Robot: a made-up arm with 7 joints.
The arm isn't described. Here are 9 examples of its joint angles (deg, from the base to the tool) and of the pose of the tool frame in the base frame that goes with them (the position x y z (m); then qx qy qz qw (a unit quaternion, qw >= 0)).
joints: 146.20 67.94 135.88 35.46 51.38 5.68 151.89
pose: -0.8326 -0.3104 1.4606 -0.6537 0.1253 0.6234 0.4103
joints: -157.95 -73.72 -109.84 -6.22 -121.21 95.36 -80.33
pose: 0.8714 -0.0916 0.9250 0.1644 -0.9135 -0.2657 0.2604
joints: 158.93 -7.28 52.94 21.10 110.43 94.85 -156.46
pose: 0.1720 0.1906 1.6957 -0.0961 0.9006 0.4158 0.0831
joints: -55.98 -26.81 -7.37 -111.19 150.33 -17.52 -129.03
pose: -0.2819 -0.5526 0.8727 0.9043 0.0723 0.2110 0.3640
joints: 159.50 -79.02 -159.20 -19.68 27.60 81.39 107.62
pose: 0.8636 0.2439 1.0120 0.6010 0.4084 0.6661 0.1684
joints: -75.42 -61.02 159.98 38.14 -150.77 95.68 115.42
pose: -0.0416 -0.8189 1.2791 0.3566 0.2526 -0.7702 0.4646
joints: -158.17 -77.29 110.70 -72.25 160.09 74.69 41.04
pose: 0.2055 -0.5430 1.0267 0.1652 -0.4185 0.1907 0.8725
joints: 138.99 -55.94 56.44 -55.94 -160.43 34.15 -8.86
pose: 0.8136 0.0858 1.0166 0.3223 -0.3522 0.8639 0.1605
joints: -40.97 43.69 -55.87 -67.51 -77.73 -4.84 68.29
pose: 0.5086 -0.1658 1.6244 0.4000 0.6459 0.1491 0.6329
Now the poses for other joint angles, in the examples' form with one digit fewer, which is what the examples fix.
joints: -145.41 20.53 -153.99 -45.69 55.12 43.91 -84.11
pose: -0.510 0.396 1.592 0.637 -0.077 -0.419 0.642
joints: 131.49 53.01 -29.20 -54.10 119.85 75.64 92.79
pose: -0.526 -0.059 1.467 -0.075 -0.374 -0.373 0.846
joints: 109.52 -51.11 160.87 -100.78 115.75 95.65 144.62
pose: 0.249 0.019 1.223 0.597 -0.040 0.797 0.079
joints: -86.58 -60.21 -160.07 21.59 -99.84 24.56 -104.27
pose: 0.058 -1.017 1.176 0.588 0.376 0.427 0.574
